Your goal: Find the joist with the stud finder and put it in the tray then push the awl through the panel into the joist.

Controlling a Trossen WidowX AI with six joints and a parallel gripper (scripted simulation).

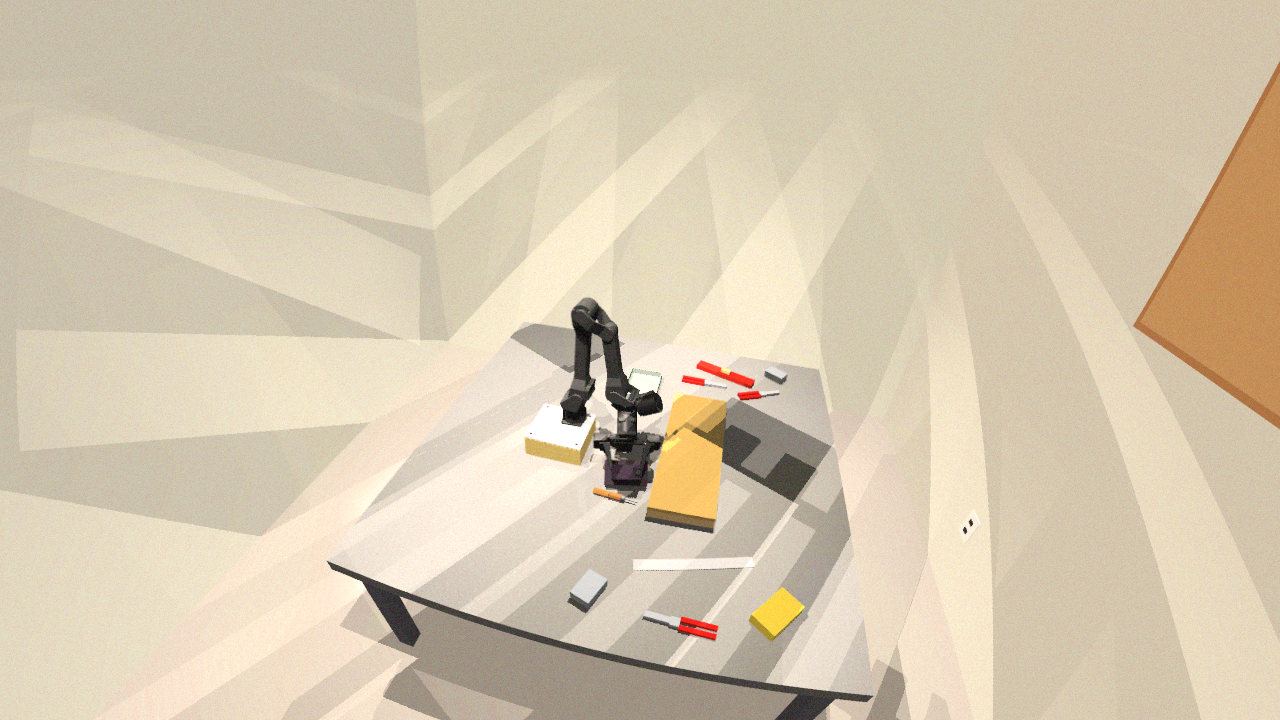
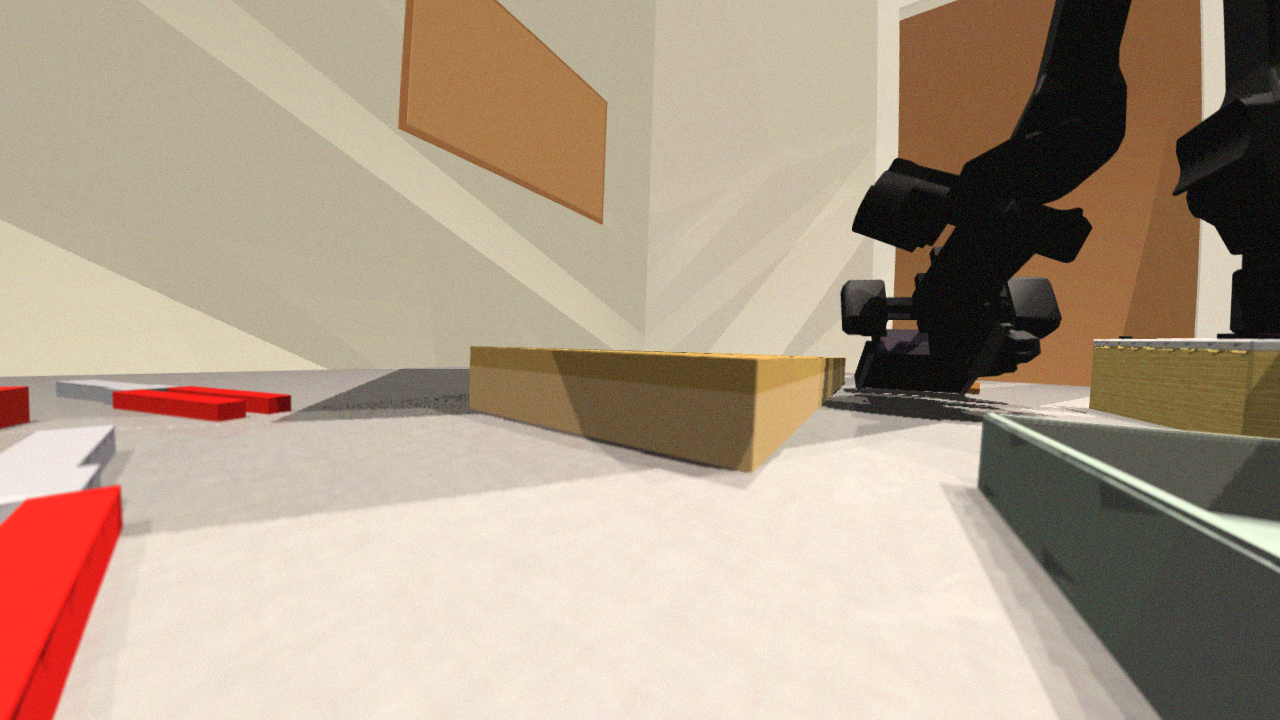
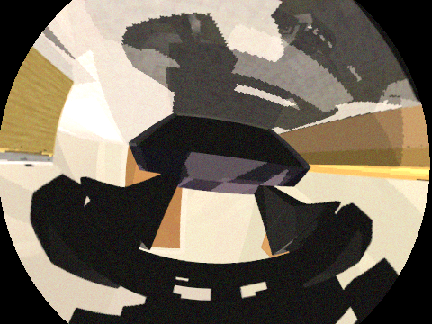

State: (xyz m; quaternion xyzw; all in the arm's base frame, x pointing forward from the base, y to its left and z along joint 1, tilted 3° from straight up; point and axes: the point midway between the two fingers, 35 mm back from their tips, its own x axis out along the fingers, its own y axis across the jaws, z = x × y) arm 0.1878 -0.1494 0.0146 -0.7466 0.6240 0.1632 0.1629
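Right now the stud finder is 1 cm below my gripper tip and 1 cm ahead of it. Round my gripper tip: white strip (23 cm to the right, 21 cm ahead, 6 cm below); pale green tray (48 cm to the left, 5 cm below, 2 cm behind); awl (6 cm below, 5 cm to the right, 1 cm behind).
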